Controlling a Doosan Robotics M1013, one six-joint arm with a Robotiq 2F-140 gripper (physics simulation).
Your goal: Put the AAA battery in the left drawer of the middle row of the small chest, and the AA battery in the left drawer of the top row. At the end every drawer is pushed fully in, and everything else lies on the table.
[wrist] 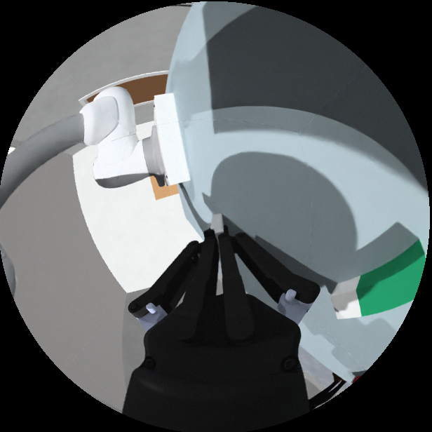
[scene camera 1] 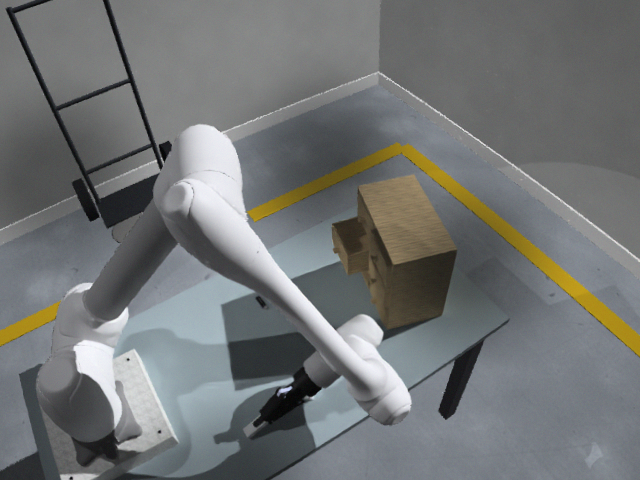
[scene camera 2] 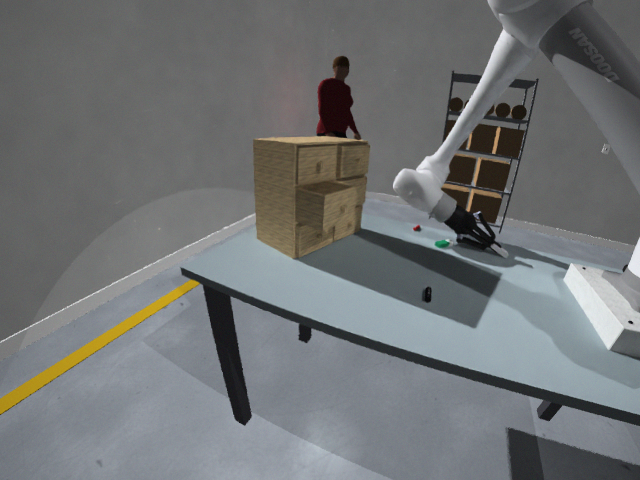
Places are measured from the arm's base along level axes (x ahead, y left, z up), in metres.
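Where they show: gripper, fingertip midpoint: [scene camera 1: 246,433] [scene camera 2: 506,255]; arm's base, link origin: [scene camera 1: 101,422].
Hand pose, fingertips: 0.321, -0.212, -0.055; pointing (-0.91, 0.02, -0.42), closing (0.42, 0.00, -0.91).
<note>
Things, the pixels of their top centre, and the offset from my fingertips, as dx, dy, dz. Level surfaces: height alone.
- wooden chest, top centre: [scene camera 1: 404,215] [scene camera 2: 314,138] +0.632, +0.163, +0.298
- top-row left drawer, top centre: [scene camera 2: 298,144] +0.643, +0.237, +0.286
- small black cylinder, top centre: [scene camera 2: 429,291] [scene camera 1: 261,301] +0.240, +0.344, +0.007
- small red thing, top centre: [scene camera 2: 417,226] +0.315, -0.084, +0.003
- green-and-white piece, top centre: [scene camera 2: 444,241] +0.212, +0.017, +0.006
- table, surface height: dz -0.007
The wooden chest [scene camera 1: 413,222] [scene camera 2: 273,191] stands at the table's far end from the arm's base. Its middle-row left drawer [scene camera 1: 351,248] [scene camera 2: 341,206] is pulled well out; I make out no battery inside. The top-row left drawer [scene camera 2: 316,164] looks shut. A small black cylinder [scene camera 1: 262,302] [scene camera 2: 427,294] lies on the table; its size label is unreadable. A small red thing [scene camera 2: 416,227] [wrist: 357,380] lies toward the far long edge, too little visible to identify surely. My gripper [scene camera 1: 253,428] [scene camera 2: 500,250] [wrist: 218,221] is shut and empty, tilted low over the table, away from the chest.
A green-and-white piece [scene camera 2: 443,243] [wrist: 392,282] lies on the table [scene camera 1: 206,294] [scene camera 2: 361,310] beside the gripper. The arm's pale base plate [scene camera 1: 149,408] [scene camera 2: 602,310] [wrist: 172,140] is at the opposite end from the chest. The forearm passes over the table in scene camera 1.
</note>
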